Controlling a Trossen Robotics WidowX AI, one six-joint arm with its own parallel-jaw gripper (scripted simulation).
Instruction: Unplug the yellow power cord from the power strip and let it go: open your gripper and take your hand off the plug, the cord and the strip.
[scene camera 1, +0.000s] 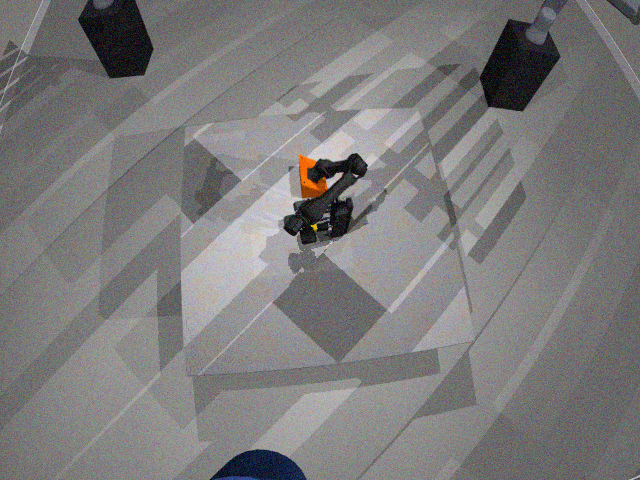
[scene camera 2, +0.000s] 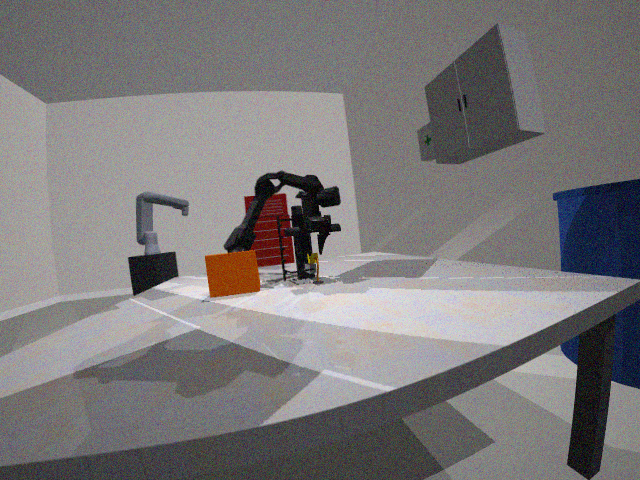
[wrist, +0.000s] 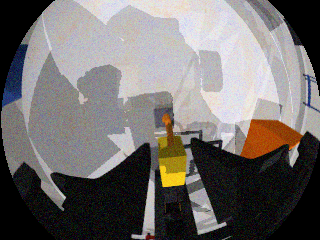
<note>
I see my gripper and a yellow plug.
My gripper is seen too in the wrist view.
</note>
